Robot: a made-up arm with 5 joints.
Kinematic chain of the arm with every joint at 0, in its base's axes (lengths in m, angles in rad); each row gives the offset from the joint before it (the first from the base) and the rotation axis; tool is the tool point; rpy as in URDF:
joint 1: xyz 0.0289 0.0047 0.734 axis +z
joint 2: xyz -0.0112 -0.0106 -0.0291 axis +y
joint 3: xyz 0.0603 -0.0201 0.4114 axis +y
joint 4: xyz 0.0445 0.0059 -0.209 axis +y
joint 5: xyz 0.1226 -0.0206 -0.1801 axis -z
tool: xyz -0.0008 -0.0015 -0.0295 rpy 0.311 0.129 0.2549
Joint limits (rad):
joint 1: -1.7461..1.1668
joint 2: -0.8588..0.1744
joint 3: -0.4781..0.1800
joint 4: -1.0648..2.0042
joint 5: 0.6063..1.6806
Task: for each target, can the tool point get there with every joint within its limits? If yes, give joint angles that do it. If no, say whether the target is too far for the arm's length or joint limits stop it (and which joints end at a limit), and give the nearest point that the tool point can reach.
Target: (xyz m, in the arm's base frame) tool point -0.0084 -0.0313 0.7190
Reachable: yes | joints -1.3268 -0.0079 -0.2756 1.3312 1.3799
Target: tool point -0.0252 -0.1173 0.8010
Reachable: yes | joints 0.8017 0.0903 0.0662 1.5351 0.7513
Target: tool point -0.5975 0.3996 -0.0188
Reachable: no: too far | nearest point -0.1887 0.1419 0.6841 | short by 0.853 m
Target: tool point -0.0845 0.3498 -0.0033
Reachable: no: joint limits stop it (at a limit: joint 2, joint 3, joint 5) | nearest point -0.0289 0.1805 0.6506 | short by 0.678 m
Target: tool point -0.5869 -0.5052 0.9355
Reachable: no: joint limits stop it (at a limit: joint 1, joint 2, joint 3, joint 5) | nearest point -0.0979 -0.4463 0.9273 | short by 0.493 m
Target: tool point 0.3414 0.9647 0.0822
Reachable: no: too far | nearest point 0.2232 0.3461 0.7370 | short by 0.909 m
